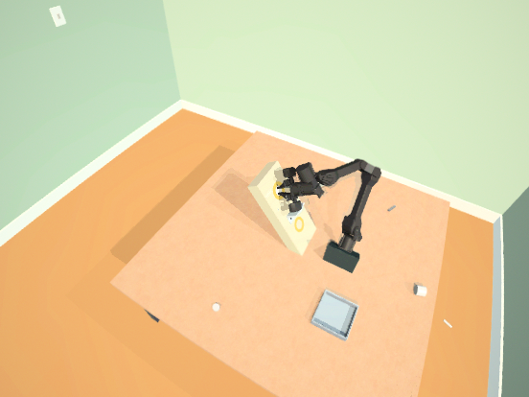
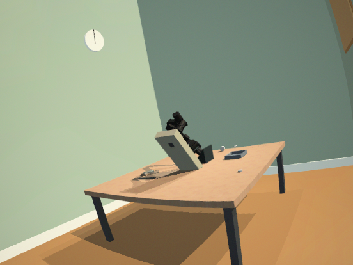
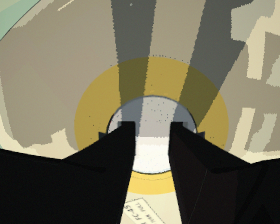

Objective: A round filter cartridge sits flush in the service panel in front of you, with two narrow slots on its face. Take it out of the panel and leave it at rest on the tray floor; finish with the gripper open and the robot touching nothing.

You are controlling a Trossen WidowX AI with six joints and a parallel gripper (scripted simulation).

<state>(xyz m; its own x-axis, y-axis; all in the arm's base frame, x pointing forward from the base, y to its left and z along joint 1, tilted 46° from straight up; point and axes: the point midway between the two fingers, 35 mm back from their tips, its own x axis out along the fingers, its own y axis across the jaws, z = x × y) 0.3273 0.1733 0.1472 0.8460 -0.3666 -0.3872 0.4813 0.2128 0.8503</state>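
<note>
Now: the cream service panel 80 mm below my gripper tip and 40 mm behind it. Also, from my gripper tip: grey tray 440 mm behind, 260 mm to the left, 250 mm below; then cream card 390 mm to the right, 260 mm below, 50 mm behind; then round filter cartridge 10 mm below, 10 mm ahead.
</note>
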